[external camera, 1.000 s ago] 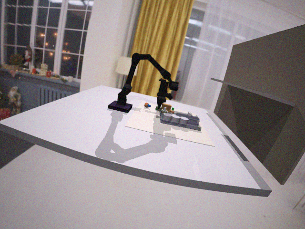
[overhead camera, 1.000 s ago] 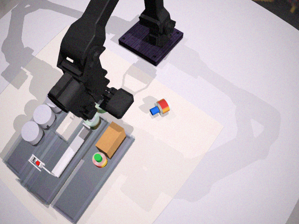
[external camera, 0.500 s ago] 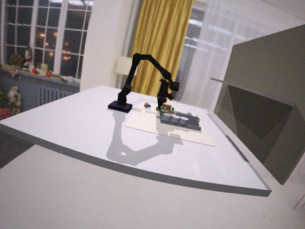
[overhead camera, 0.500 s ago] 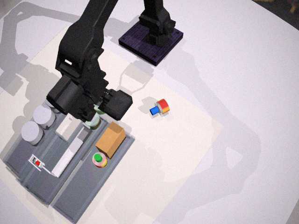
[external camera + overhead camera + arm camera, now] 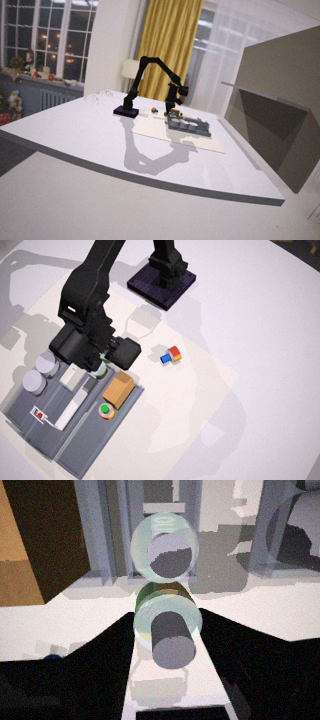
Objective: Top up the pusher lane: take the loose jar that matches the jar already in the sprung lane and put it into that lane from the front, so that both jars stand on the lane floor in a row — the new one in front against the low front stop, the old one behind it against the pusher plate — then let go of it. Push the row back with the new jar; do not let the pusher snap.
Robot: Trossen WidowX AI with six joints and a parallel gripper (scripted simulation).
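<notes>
My gripper tip is now 60 mm short of the orange box, 80 mm to the right of it and 10 mm above it. The rest, counted from my gripper tip: red mark 230 mm ahead, 50 mm to the right, 20 mm above; then grey rack 190 mm ahead, 30 mm to the right, 30 mm below.
</notes>
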